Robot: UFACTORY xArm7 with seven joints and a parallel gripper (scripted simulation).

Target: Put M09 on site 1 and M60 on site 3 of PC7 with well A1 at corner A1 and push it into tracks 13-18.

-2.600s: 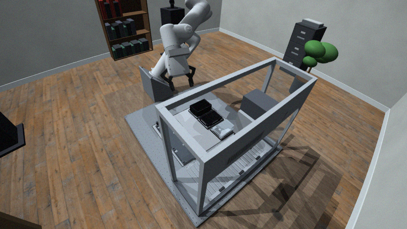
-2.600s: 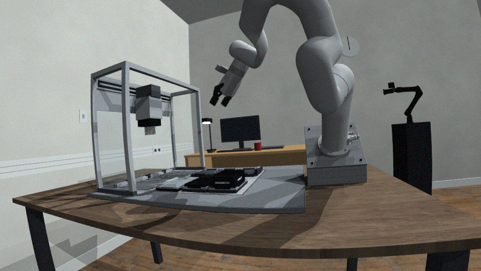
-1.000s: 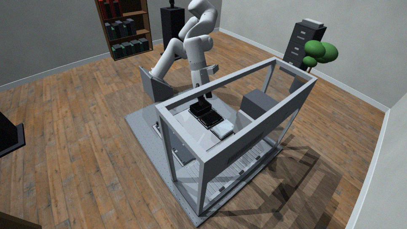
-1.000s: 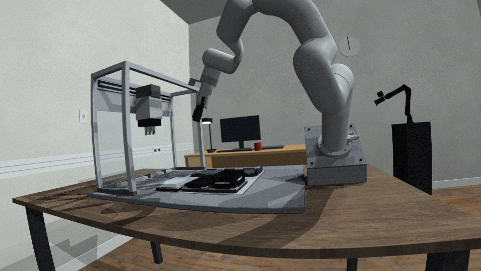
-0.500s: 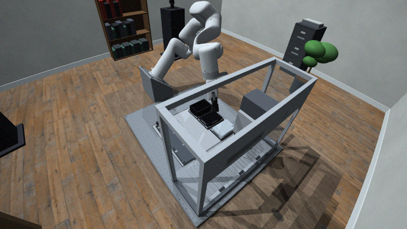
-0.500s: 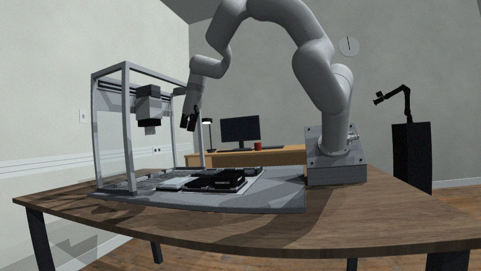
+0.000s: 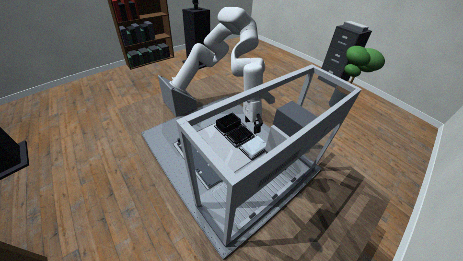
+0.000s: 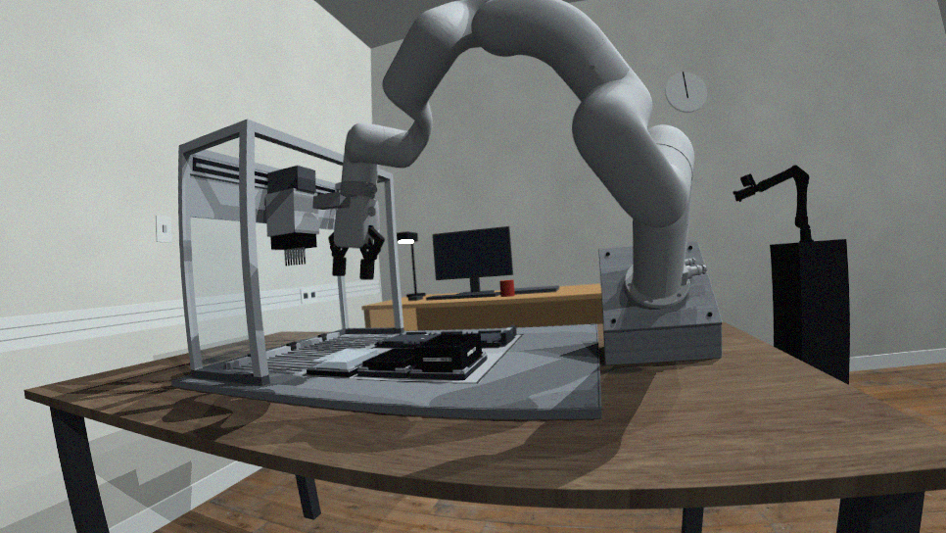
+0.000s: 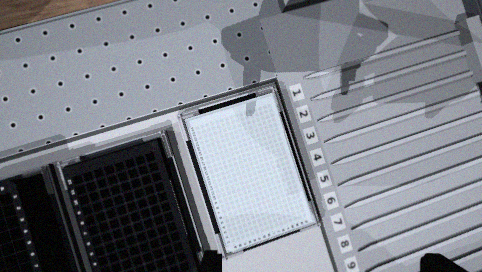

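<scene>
Right now the plate M60 is 170 mm below my hand, 40 mm to the left of it and 10 mm ahead of it. From my hand the other things lie so: nest S3 (180 mm below, 40 mm to the left, 10 mm ahead); then deep-well block M09 (210 mm behind, 150 mm below, 50 mm to the left); then plate M06 (170 mm below, 100 mm behind, 40 mm to the left).
</scene>
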